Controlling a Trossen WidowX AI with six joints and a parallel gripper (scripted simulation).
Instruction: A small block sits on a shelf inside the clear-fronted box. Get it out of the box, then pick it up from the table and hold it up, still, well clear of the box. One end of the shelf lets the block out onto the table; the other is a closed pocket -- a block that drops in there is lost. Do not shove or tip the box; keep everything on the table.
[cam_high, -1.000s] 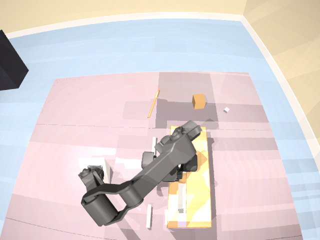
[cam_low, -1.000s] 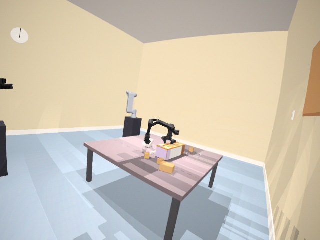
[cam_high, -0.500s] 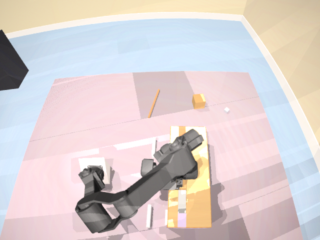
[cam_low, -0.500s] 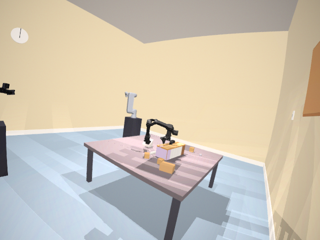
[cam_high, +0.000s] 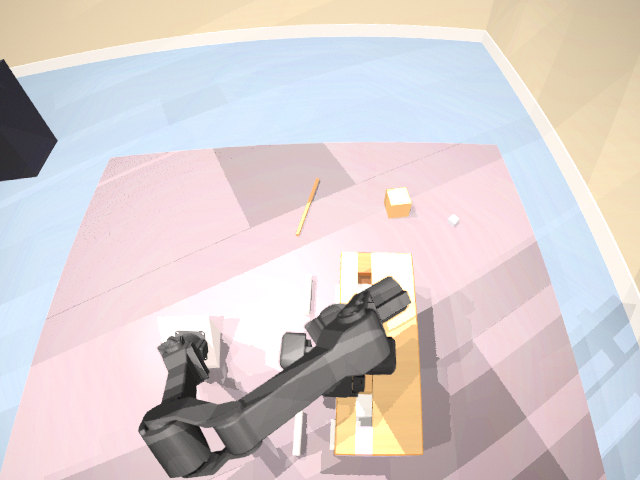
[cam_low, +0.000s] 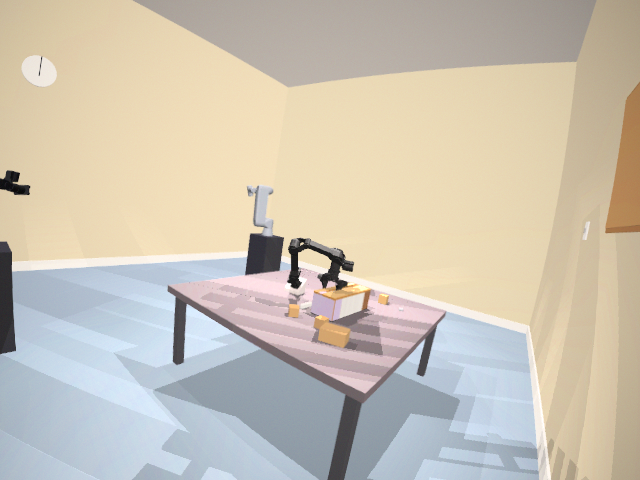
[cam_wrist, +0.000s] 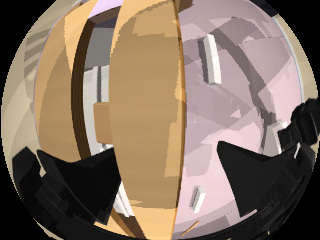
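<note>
The orange block lies 5 cm ahead of my gripper tip and 3 cm to the right of it. Also, from my gripper tip: thin wooden stick: 5 cm behind, 45 cm to the left, 8 cm below.
</note>
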